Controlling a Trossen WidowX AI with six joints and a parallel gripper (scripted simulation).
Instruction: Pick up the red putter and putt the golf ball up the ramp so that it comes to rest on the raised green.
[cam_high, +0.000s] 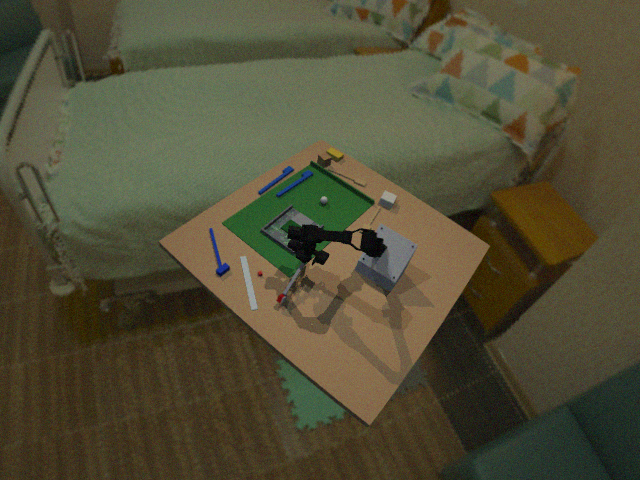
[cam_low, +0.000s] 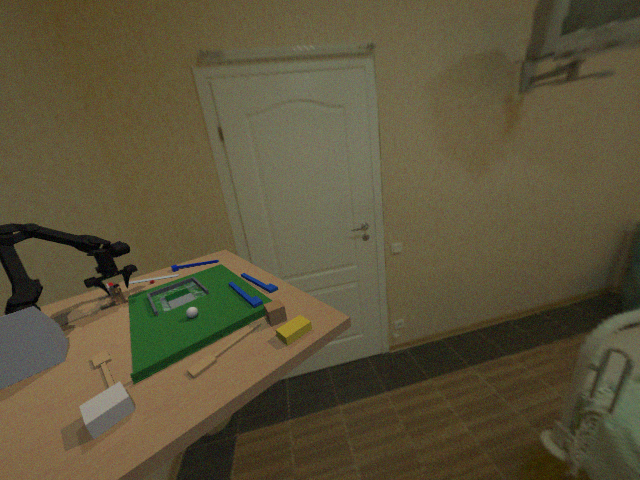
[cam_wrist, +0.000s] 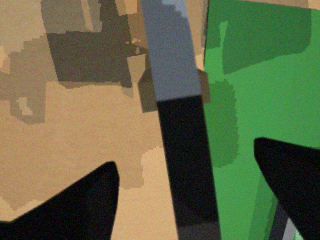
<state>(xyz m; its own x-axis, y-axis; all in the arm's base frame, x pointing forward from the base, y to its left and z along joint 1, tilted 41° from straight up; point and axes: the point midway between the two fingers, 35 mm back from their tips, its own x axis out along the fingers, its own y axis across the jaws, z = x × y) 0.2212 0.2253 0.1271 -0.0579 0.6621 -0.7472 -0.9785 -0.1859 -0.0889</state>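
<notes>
Now: the red putter 100 mm to the left of my gripper tip and 20 mm behind it. From my gripper tip the other things lie so: white stick (240 mm to the left, 140 mm ahead, 70 mm below); then white golf ball (430 mm to the right, 220 mm ahead, 50 mm below); then small red ball (170 mm to the left, 130 mm ahead, 60 mm below).
</notes>
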